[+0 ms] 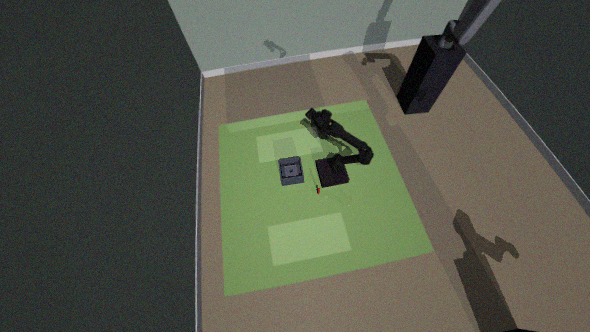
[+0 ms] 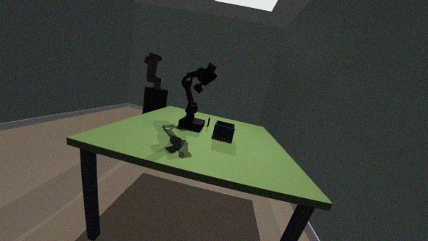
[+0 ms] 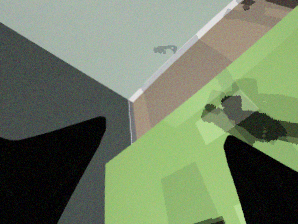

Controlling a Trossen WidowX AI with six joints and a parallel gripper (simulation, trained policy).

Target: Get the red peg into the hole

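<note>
Right now the red peg is 20 mm ahead of my gripper tip, 390 mm to the left of it and 320 mm below it. From my gripper tip the other things lie so: dark box: 190 mm ahead, 220 mm to the left, 340 mm below; grey plate: 190 mm ahead, 220 mm to the left, 320 mm below.
</note>
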